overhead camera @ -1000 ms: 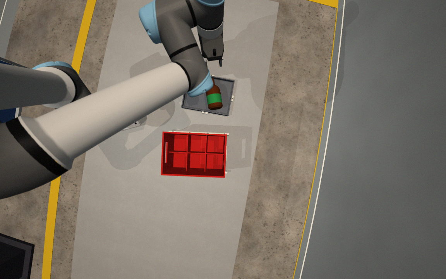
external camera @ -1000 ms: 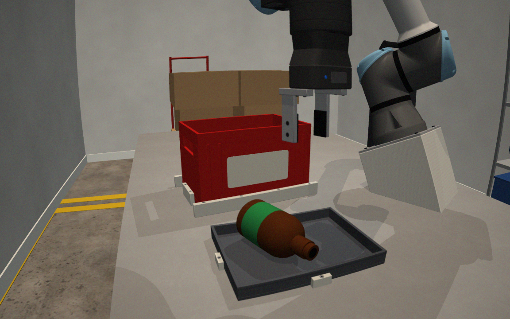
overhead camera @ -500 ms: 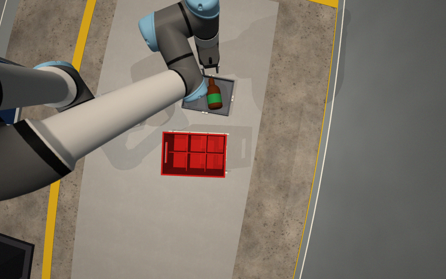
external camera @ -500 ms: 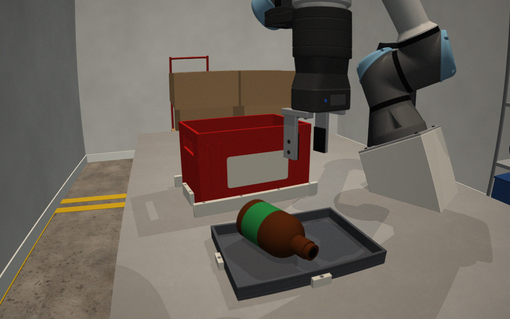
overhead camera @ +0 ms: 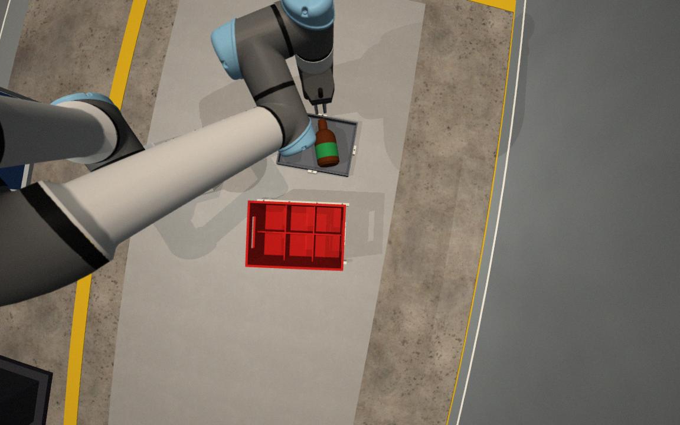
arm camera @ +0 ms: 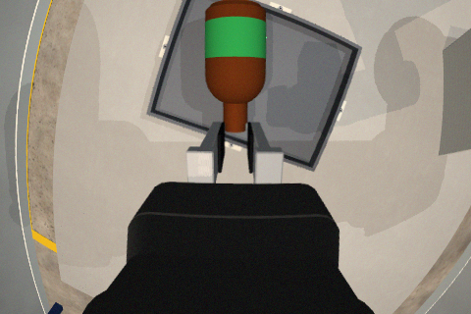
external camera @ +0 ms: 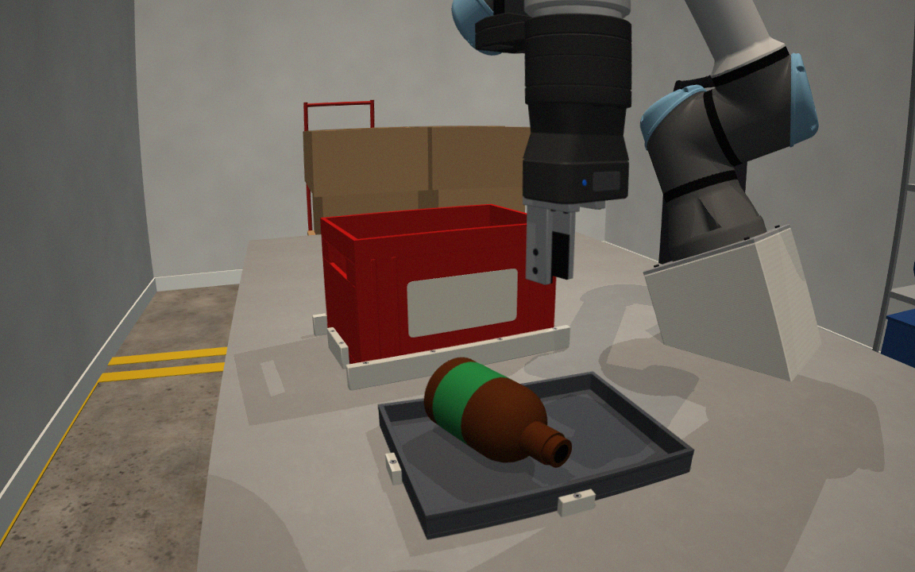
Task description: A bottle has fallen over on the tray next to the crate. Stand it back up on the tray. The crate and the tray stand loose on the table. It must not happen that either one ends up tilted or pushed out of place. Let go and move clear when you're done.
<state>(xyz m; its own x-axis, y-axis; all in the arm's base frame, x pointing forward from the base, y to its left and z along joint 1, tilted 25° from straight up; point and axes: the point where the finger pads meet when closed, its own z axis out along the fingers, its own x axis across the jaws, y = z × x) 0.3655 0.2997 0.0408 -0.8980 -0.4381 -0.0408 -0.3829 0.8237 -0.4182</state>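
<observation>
The bottle is 160 mm below my hand, 40 mm to the right of it and 20 mm ahead of it. From my hand the other things lie so: red crate: 360 mm to the right, 120 mm below, 20 mm ahead; dark grey tray: 190 mm below, 50 mm to the right, 10 mm behind.
</observation>
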